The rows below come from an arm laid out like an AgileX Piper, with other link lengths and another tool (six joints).
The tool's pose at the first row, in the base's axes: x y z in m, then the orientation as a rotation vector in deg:
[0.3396, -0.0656, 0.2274, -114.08, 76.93, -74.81]
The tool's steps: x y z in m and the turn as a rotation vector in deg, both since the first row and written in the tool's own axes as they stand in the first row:
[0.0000, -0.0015, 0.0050, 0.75, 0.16, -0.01]
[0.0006, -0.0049, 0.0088, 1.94, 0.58, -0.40]
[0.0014, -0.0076, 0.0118, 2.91, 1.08, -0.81]
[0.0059, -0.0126, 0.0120, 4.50, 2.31, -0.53]
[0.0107, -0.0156, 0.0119, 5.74, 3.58, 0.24]
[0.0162, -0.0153, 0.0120, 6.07, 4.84, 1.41]
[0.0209, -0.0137, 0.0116, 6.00, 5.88, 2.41]
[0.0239, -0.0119, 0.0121, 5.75, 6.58, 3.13]
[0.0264, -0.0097, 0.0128, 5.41, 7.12, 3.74]
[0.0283, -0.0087, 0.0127, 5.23, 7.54, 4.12]
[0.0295, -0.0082, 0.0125, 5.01, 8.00, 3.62]
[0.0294, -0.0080, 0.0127, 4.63, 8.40, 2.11]
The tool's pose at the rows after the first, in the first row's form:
[0.3447, -0.0657, 0.2261, -113.53, 76.31, -75.31]
[0.3497, -0.0653, 0.2271, -112.92, 75.10, -76.46]
[0.3537, -0.0653, 0.2280, -112.44, 74.10, -77.61]
[0.3568, -0.0670, 0.2337, -110.60, 73.42, -79.53]
[0.3587, -0.0698, 0.2383, -108.53, 73.46, -81.10]
[0.3592, -0.0748, 0.2406, -106.70, 74.65, -82.12]
[0.3585, -0.0795, 0.2418, -105.37, 75.96, -82.81]
[0.3583, -0.0831, 0.2417, -104.56, 77.06, -83.18]
[0.3581, -0.0864, 0.2409, -103.98, 78.09, -83.38]
[0.3577, -0.0885, 0.2411, -103.55, 78.74, -83.61]
[0.3574, -0.0897, 0.2414, -103.93, 78.74, -84.29]
[0.3575, -0.0897, 0.2411, -105.38, 78.04, -85.33]

